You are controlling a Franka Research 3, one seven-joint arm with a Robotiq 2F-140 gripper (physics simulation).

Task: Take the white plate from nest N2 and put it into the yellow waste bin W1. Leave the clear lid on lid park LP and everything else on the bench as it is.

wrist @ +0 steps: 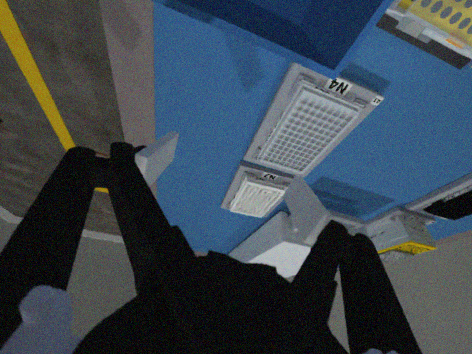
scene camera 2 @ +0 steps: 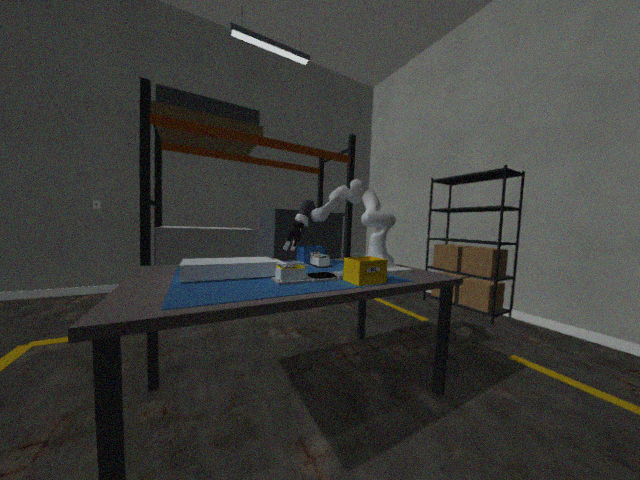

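The white plate [wrist: 257, 198] sits in nest N2 [wrist: 230, 197], near the middle of the wrist view, just beyond the nest marked N4. The plate cannot be made out in the scene view. My gripper [scene camera 2: 289, 246] [wrist: 235, 167] is open and empty, tilted, and high above the blue mat. In the wrist view the plate shows between and beyond the two finger pads. The yellow waste bin W1 [scene camera 2: 364, 271] stands on the bench's near right part in the scene view; it does not show in the wrist view. I cannot make out the clear lid on LP.
Nest N4 holds a white gridded plate [wrist: 310, 130]. A blue bin [scene camera 2: 305, 253] [wrist: 295, 25], a tip box with a yellow top [wrist: 447, 15], another box with yellow [scene camera 2: 290, 272] [wrist: 402, 235], a black plate [scene camera 2: 321, 275] [wrist: 452, 204] and a long white box [scene camera 2: 227, 269] stand around.
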